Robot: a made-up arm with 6 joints.
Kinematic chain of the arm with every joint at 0, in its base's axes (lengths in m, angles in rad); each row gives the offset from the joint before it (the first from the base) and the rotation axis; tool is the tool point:
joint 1: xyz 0 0 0.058 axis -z
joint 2: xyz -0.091 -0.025 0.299 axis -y
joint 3: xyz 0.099 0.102 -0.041 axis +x
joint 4: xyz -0.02 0 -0.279 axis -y
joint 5: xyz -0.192 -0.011 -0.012 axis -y
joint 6: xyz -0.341 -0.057 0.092 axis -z
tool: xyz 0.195 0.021 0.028
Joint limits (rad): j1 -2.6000..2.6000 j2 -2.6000..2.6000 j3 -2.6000..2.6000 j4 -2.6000..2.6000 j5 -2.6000..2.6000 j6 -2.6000..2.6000
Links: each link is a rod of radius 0.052 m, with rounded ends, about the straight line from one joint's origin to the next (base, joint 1, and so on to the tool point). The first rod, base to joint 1, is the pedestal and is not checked.
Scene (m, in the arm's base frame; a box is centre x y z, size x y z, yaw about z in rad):
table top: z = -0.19
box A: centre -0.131 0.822 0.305 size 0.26 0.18 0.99 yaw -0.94
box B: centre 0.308 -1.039 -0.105 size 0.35 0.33 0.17 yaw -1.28
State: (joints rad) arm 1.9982 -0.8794 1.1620 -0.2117 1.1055 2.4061
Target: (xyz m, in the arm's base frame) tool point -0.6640 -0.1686 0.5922
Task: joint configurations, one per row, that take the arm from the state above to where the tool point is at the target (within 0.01 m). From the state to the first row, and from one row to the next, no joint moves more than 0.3 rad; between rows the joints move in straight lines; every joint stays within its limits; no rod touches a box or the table.
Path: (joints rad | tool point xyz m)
1: 1.7740 -1.0110 1.1283 -0.2880 0.8970 2.3190 | 0.4834 0.6528 0.6049
2: 1.5498 -1.1426 1.0945 -0.3643 0.6885 2.2319 | 0.1773 0.6602 0.7188
3: 1.3256 -1.2743 1.0608 -0.4407 0.4800 2.1448 | -0.0822 0.5340 0.7782
4: 1.1014 -1.4059 1.0270 -0.5170 0.2716 2.0578 | -0.2483 0.3312 0.7767
5: 0.8533 -1.3051 0.8909 -0.5176 0.3806 2.0886 | -0.3491 0.3019 0.7681
6: 0.6053 -1.2044 0.7548 -0.5182 0.4896 2.1195 | -0.4555 0.2433 0.7466
7: 0.3573 -1.1037 0.6186 -0.5188 0.5986 2.1504 | -0.5561 0.1462 0.7103
8: 0.1092 -1.0029 0.4825 -0.5194 0.7076 2.1813 | -0.6328 0.0068 0.6585
9: -0.1388 -0.9022 0.3464 -0.5200 0.8166 2.2122 | -0.6640 -0.1686 0.5922

